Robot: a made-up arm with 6 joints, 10 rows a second.
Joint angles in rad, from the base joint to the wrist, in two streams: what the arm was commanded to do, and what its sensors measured. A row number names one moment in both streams.
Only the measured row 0 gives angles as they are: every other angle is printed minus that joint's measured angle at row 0.
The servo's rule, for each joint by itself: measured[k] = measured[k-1] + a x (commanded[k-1-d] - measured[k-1]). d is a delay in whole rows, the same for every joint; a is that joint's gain. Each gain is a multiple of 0.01, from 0.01 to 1. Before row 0 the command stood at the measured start. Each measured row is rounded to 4 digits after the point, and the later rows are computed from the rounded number. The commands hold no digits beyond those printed.
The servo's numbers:
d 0
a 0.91 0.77 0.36 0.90 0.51 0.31
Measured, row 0:
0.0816, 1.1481, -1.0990, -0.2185, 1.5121, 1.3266
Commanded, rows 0 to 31:
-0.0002, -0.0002, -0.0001, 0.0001, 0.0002, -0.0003
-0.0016, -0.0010, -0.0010, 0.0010, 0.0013, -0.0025
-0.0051, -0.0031, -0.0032, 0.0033, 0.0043, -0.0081
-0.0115, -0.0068, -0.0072, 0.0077, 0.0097, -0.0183
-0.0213, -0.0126, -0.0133, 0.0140, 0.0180, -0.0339
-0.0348, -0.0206, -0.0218, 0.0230, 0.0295, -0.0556
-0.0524, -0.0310, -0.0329, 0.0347, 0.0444, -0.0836
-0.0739, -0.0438, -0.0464, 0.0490, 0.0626, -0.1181
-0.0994, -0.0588, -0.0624, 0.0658, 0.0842, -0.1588
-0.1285, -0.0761, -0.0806, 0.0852, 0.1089, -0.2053
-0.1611, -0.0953, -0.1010, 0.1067, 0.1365, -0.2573
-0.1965, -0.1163, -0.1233, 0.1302, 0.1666, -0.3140
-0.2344, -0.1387, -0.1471, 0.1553, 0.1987, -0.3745
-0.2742, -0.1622, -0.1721, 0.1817, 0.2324, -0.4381
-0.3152, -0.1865, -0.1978, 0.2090, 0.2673, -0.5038
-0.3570, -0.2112, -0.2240, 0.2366, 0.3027, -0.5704
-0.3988, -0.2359, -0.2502, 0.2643, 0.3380, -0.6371
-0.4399, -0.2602, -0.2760, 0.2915, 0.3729, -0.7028
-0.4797, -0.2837, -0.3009, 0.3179, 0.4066, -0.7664
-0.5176, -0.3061, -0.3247, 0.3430, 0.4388, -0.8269
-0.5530, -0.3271, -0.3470, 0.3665, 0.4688, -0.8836
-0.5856, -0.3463, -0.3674, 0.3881, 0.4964, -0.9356
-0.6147, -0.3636, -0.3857, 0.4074, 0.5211, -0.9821
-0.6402, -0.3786, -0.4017, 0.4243, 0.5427, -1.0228
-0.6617, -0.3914, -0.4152, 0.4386, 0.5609, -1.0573
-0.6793, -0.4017, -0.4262, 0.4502, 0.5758, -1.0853
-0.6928, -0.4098, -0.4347, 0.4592, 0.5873, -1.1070
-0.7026, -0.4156, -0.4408, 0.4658, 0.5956, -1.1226
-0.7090, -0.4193, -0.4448, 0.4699, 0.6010, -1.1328
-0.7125, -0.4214, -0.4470, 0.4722, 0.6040, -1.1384
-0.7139, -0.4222, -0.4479, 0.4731, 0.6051, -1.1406
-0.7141, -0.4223, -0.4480, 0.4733, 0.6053, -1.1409
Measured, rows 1 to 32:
-0.0002, -0.0002, 0.0000, 0.0001, 0.0001, -0.0001
-0.0015, -0.0008, -0.0004, 0.0009, 0.0007, -0.0008
-0.0048, -0.0026, -0.0014, 0.0031, 0.0025, -0.0031
-0.0109, -0.0058, -0.0035, 0.0072, 0.0062, -0.0078
-0.0204, -0.0110, -0.0070, 0.0133, 0.0122, -0.0159
-0.0335, -0.0184, -0.0123, 0.0220, 0.0210, -0.0282
-0.0507, -0.0281, -0.0197, 0.0334, 0.0329, -0.0454
-0.0718, -0.0402, -0.0293, 0.0474, 0.0480, -0.0679
-0.0969, -0.0545, -0.0412, 0.0640, 0.0665, -0.0961
-0.1257, -0.0711, -0.0554, 0.0831, 0.0881, -0.1300
-0.1579, -0.0897, -0.0718, 0.1043, 0.1128, -0.1695
-0.1930, -0.1102, -0.0903, 0.1276, 0.1402, -0.2143
-0.2307, -0.1321, -0.1107, 0.1525, 0.1700, -0.2640
-0.2703, -0.1553, -0.1328, 0.1788, 0.2018, -0.3180
-0.3112, -0.1793, -0.1562, 0.2060, 0.2352, -0.3756
-0.3529, -0.2039, -0.1806, 0.2335, 0.2696, -0.4360
-0.3947, -0.2285, -0.2057, 0.2612, 0.3045, -0.4983
-0.4358, -0.2529, -0.2310, 0.2885, 0.3394, -0.5617
-0.4757, -0.2766, -0.2562, 0.3150, 0.3737, -0.6252
-0.5138, -0.2993, -0.2809, 0.3402, 0.4069, -0.6877
-0.5495, -0.3207, -0.3047, 0.3639, 0.4385, -0.7484
-0.5824, -0.3404, -0.3273, 0.3857, 0.4680, -0.8064
-0.6118, -0.3583, -0.3483, 0.4052, 0.4951, -0.8609
-0.6376, -0.3739, -0.3675, 0.4224, 0.5194, -0.9111
-0.6595, -0.3874, -0.3847, 0.4370, 0.5406, -0.9564
-0.6775, -0.3984, -0.3996, 0.4489, 0.5586, -0.9964
-0.6914, -0.4072, -0.4122, 0.4582, 0.5732, -1.0307
-0.7016, -0.4137, -0.4225, 0.4650, 0.5846, -1.0592
-0.7083, -0.4180, -0.4305, 0.4694, 0.5930, -1.0820
-0.7121, -0.4206, -0.4364, 0.4719, 0.5986, -1.0995
-0.7137, -0.4218, -0.4405, 0.4730, 0.6019, -1.1122
-0.7141, -0.4222, -0.4432, 0.4733, 0.6036, -1.1211

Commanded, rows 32 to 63:
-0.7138, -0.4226, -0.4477, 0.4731, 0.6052, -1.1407
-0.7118, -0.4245, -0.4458, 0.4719, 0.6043, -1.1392
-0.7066, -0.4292, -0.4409, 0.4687, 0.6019, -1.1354
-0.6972, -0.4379, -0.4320, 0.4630, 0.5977, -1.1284
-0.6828, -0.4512, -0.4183, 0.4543, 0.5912, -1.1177
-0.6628, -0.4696, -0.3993, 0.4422, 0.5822, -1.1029
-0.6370, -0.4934, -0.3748, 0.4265, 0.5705, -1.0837
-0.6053, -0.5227, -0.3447, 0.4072, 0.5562, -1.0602
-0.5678, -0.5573, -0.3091, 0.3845, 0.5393, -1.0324
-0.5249, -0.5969, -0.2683, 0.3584, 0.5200, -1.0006
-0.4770, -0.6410, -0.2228, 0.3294, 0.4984, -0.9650
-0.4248, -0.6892, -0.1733, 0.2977, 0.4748, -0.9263
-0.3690, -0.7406, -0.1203, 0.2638, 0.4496, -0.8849
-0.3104, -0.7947, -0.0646, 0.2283, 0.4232, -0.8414
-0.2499, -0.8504, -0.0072, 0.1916, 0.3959, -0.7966
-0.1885, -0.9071, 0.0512, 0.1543, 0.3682, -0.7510
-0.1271, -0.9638, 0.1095, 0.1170, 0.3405, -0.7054
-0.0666, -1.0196, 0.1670, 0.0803, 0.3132, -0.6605
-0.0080, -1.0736, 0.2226, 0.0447, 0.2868, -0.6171
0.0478, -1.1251, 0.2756, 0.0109, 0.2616, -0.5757
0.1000, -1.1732, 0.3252, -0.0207, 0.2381, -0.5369
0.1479, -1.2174, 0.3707, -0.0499, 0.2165, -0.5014
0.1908, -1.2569, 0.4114, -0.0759, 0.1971, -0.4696
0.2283, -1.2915, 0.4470, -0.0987, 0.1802, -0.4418
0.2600, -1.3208, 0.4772, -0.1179, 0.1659, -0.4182
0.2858, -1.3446, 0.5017, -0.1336, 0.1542, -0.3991
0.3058, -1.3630, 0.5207, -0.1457, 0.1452, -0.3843
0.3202, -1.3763, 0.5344, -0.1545, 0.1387, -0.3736
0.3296, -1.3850, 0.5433, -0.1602, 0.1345, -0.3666
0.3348, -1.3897, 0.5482, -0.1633, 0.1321, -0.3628
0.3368, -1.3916, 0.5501, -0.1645, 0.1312, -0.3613
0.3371, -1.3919, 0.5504, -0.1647, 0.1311, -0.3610
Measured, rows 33 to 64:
-0.7138, -0.4225, -0.4448, 0.4731, 0.6044, -1.1272
-0.7120, -0.4240, -0.4452, 0.4720, 0.6043, -1.1309
-0.7071, -0.4280, -0.4437, 0.4690, 0.6031, -1.1323
-0.6981, -0.4356, -0.4395, 0.4636, 0.6003, -1.1311
-0.6842, -0.4476, -0.4319, 0.4552, 0.5957, -1.1269
-0.6647, -0.4645, -0.4202, 0.4435, 0.5888, -1.1195
-0.6395, -0.4868, -0.4039, 0.4282, 0.5795, -1.1084
-0.6084, -0.5144, -0.3826, 0.4093, 0.5676, -1.0935
-0.5715, -0.5474, -0.3561, 0.3870, 0.5532, -1.0746
-0.5291, -0.5855, -0.3245, 0.3613, 0.5363, -1.0517
-0.4817, -0.6282, -0.2879, 0.3326, 0.5170, -1.0248
-0.4299, -0.6752, -0.2466, 0.3012, 0.4955, -0.9943
-0.3745, -0.7256, -0.2011, 0.2675, 0.4721, -0.9604
-0.3162, -0.7788, -0.1520, 0.2322, 0.4472, -0.9235
-0.2559, -0.8339, -0.0999, 0.1957, 0.4210, -0.8842
-0.1946, -0.8903, -0.0455, 0.1584, 0.3941, -0.8429
-0.1332, -0.9469, 0.0103, 0.1211, 0.3668, -0.8003
-0.0726, -1.0029, 0.0667, 0.0844, 0.3395, -0.7570
-0.0138, -1.0573, 0.1228, 0.0487, 0.3126, -0.7136
0.0423, -1.1095, 0.1778, 0.0147, 0.2866, -0.6709
0.0948, -1.1585, 0.2309, -0.0172, 0.2619, -0.6294
0.1431, -1.2039, 0.2812, -0.0466, 0.2387, -0.5897
0.1865, -1.2447, 0.3281, -0.0730, 0.2175, -0.5525
0.2245, -1.2807, 0.3709, -0.0961, 0.1985, -0.5182
0.2568, -1.3116, 0.4092, -0.1157, 0.1819, -0.4872
0.2832, -1.3370, 0.4425, -0.1318, 0.1678, -0.4599
0.3038, -1.3570, 0.4707, -0.1443, 0.1563, -0.4365
0.3187, -1.3719, 0.4936, -0.1535, 0.1473, -0.4170
0.3286, -1.3820, 0.5115, -0.1595, 0.1408, -0.4014
0.3342, -1.3879, 0.5247, -0.1629, 0.1364, -0.3894
0.3366, -1.3907, 0.5338, -0.1643, 0.1337, -0.3807
0.3371, -1.3916, 0.5398, -0.1647, 0.1324, -0.3746

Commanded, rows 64 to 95:
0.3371, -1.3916, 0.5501, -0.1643, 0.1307, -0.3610
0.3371, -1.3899, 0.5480, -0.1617, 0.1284, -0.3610
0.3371, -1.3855, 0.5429, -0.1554, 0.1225, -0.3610
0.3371, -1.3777, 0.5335, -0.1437, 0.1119, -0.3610
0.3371, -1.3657, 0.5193, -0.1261, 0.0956, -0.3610
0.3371, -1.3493, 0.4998, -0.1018, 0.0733, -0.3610
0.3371, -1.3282, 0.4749, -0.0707, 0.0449, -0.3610
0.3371, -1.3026, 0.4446, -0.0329, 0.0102, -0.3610
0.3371, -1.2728, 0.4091, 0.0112, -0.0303, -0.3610
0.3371, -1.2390, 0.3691, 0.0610, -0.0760, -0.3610
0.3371, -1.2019, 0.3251, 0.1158, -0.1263, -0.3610
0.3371, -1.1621, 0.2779, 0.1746, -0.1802, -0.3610
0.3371, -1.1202, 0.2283, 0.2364, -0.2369, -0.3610
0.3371, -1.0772, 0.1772, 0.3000, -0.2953, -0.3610
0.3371, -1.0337, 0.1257, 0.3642, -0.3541, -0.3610
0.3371, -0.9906, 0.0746, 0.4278, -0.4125, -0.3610
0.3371, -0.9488, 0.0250, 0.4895, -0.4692, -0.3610
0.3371, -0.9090, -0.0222, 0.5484, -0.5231, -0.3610
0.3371, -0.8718, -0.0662, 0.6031, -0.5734, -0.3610
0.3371, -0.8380, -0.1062, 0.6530, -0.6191, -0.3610
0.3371, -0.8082, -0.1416, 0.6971, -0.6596, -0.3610
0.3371, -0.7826, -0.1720, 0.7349, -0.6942, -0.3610
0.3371, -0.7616, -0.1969, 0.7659, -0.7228, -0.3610
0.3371, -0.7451, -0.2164, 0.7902, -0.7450, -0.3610
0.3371, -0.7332, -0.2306, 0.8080, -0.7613, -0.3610
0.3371, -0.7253, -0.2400, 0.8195, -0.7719, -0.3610
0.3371, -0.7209, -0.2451, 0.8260, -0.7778, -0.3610
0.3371, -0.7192, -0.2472, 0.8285, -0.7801, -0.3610
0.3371, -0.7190, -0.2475, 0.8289, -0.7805, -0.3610
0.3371, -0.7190, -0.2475, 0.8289, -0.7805, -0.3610
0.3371, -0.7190, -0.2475, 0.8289, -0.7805, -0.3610
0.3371, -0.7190, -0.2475, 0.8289, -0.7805, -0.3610
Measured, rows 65 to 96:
0.3371, -1.3916, 0.5435, -0.1643, 0.1315, -0.3704
0.3371, -1.3903, 0.5451, -0.1620, 0.1299, -0.3675
0.3371, -1.3866, 0.5443, -0.1561, 0.1261, -0.3655
0.3371, -1.3797, 0.5404, -0.1449, 0.1189, -0.3641
0.3371, -1.3689, 0.5328, -0.1280, 0.1070, -0.3631
0.3371, -1.3538, 0.5209, -0.1044, 0.0898, -0.3624
0.3371, -1.3341, 0.5043, -0.0741, 0.0669, -0.3620
0.3371, -1.3098, 0.4828, -0.0370, 0.0380, -0.3617
0.3371, -1.2813, 0.4563, 0.0064, 0.0032, -0.3615
0.3371, -1.2487, 0.4249, 0.0555, -0.0372, -0.3613
0.3371, -1.2127, 0.3890, 0.1098, -0.0826, -0.3612
0.3371, -1.1737, 0.3490, 0.1681, -0.1324, -0.3611
0.3371, -1.1325, 0.3055, 0.2296, -0.1857, -0.3611
0.3371, -1.0899, 0.2593, 0.2930, -0.2416, -0.3611
0.3371, -1.0466, 0.2112, 0.3571, -0.2990, -0.3611
0.3371, -1.0035, 0.1620, 0.4207, -0.3569, -0.3611
0.3371, -0.9614, 0.1127, 0.4826, -0.4142, -0.3611
0.3371, -0.9211, 0.0641, 0.5418, -0.4697, -0.3611
0.3371, -0.8831, 0.0172, 0.5970, -0.5226, -0.3611
0.3371, -0.8484, -0.0272, 0.6474, -0.5718, -0.3611
0.3371, -0.8174, -0.0684, 0.6921, -0.6166, -0.3611
0.3371, -0.7906, -0.1057, 0.7306, -0.6562, -0.3611
0.3371, -0.7683, -0.1385, 0.7624, -0.6902, -0.3611
0.3371, -0.7504, -0.1665, 0.7874, -0.7181, -0.3611
0.3371, -0.7372, -0.1896, 0.8059, -0.7401, -0.3611
0.3371, -0.7280, -0.2077, 0.8181, -0.7563, -0.3611
0.3371, -0.7225, -0.2212, 0.8252, -0.7673, -0.3611
0.3371, -0.7200, -0.2306, 0.8282, -0.7738, -0.3611
0.3371, -0.7192, -0.2367, 0.8288, -0.7772, -0.3611
0.3371, -0.7190, -0.2406, 0.8289, -0.7789, -0.3611
0.3371, -0.7190, -0.2431, 0.8289, -0.7797, -0.3611
0.3371, -0.7190, -0.2447, 0.8289, -0.7801, -0.3611

